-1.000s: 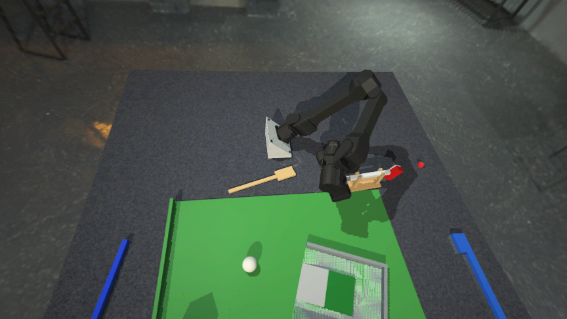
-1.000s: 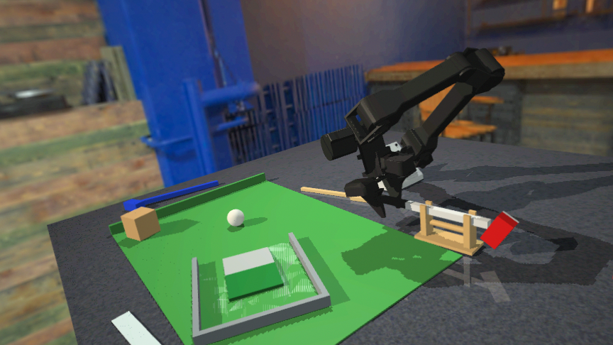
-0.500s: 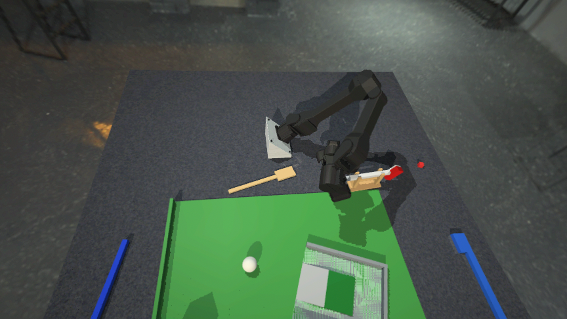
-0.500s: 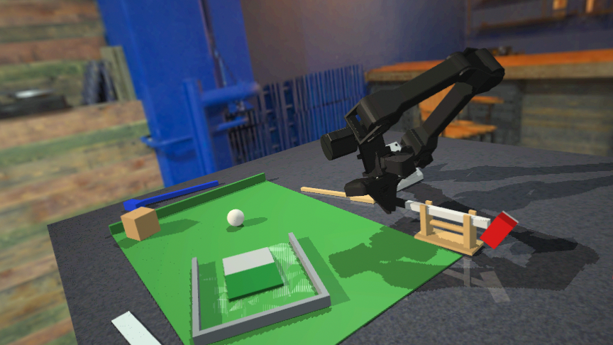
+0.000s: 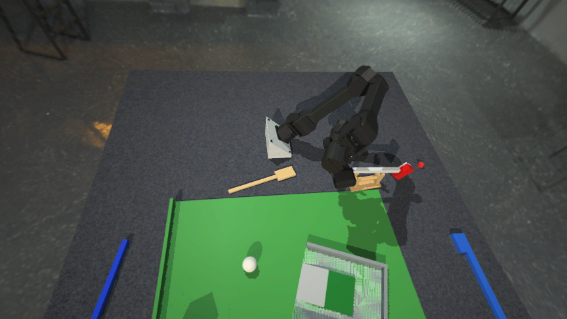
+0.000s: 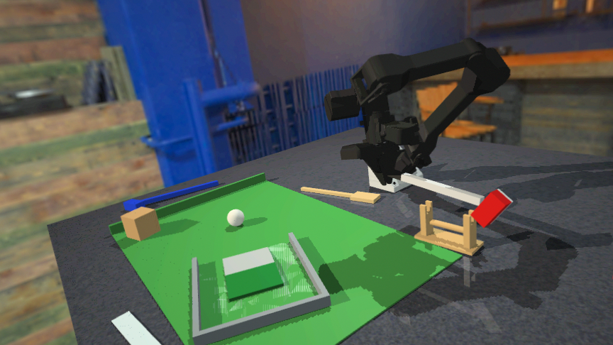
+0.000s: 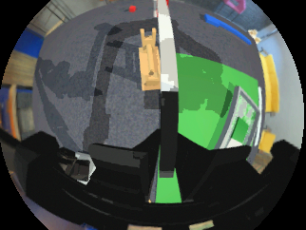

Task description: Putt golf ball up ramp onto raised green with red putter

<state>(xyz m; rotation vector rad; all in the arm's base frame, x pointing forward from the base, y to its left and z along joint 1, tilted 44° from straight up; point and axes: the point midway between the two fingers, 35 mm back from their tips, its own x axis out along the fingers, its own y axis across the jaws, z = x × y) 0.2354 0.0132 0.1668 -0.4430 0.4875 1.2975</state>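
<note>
My gripper tip is now 8 cm past the wooden paddle, 21 cm to the left of it and 10 cm above it. Round my gripper tip: grey frame (32 cm ahead, 6 cm to the right, 10 cm below); then green mat (23 cm ahead, 21 cm to the right, 10 cm below); then red putter (1 cm ahead, 12 cm to the left, 2 cm above).
</note>
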